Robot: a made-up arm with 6 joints.
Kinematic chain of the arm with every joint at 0, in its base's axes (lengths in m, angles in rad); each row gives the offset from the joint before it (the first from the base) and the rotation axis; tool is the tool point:
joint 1: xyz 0 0 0.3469 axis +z
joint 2: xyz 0 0 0 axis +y
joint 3: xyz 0 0 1.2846 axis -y
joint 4: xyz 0 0 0 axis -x
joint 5: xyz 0.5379 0 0 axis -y
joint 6: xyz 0 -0.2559 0 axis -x
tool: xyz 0 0 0
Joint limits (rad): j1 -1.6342..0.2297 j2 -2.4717..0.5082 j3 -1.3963..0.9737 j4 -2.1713..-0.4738 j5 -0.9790..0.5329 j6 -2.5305..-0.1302
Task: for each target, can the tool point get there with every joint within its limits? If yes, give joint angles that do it. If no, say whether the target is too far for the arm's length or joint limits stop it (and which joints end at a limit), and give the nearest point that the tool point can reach.
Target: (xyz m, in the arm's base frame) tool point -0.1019 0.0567 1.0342
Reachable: yes | joints -0.7744 -0.2565 -1.0192 -1.4504 -0.7001 -1.4582
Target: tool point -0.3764 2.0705 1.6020
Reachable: no: too far | nearest point -0.2651 1.4585 1.2310 | short by 0.724 m
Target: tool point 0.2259 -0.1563 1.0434
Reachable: yes | joints -0.0709 0.1379 -0.9504 -0.9923 -0.4163 -1.9841
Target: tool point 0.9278 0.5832 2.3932
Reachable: no: too far | nearest point 0.7061 0.3136 1.8456 | short by 0.649 m
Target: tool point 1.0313 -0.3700 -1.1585
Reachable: no: joint limits stop it (at a limit: joint 1, joint 2, joint 3, joint 4) | nearest point 0.1669 0.3463 -0.2872 | short by 1.421 m
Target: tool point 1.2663 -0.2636 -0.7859
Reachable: no: joint limits stop it (at a limit: joint 1, joint 2, joint 3, joint 4) | nearest point 0.1669 0.3463 -0.2872 | short by 1.353 m
